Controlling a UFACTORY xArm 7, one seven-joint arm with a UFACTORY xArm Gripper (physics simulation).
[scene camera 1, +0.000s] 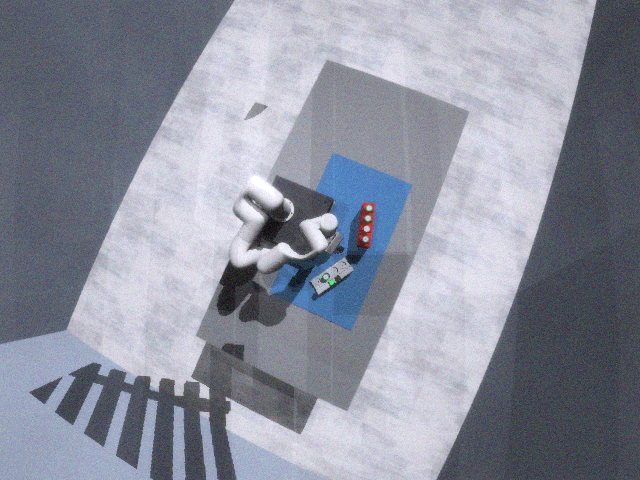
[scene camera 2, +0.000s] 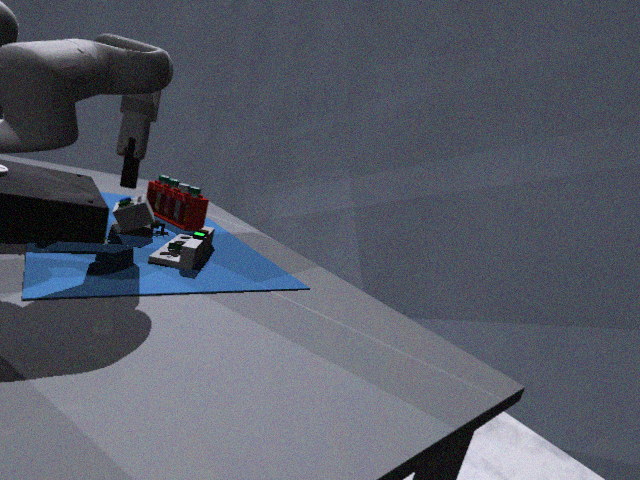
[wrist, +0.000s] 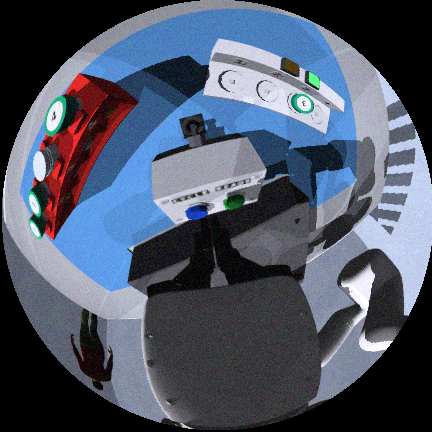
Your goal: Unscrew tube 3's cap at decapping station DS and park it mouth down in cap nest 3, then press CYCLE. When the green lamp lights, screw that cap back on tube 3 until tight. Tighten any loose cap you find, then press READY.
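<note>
My gripper is shut and empty, above the grey button box. The box has a blue button and a green button. On the pale nest strip, the green cap marked 3 sits in a nest. The green lamp is lit; the amber lamp is dark. The red rack holds tubes, three green-capped and one white-topped beside cap 4. Cap tightness cannot be told.
A small black bracket stands beside the button box. A dark block lies beside the blue mat. A person stands beyond the table in the wrist view.
</note>
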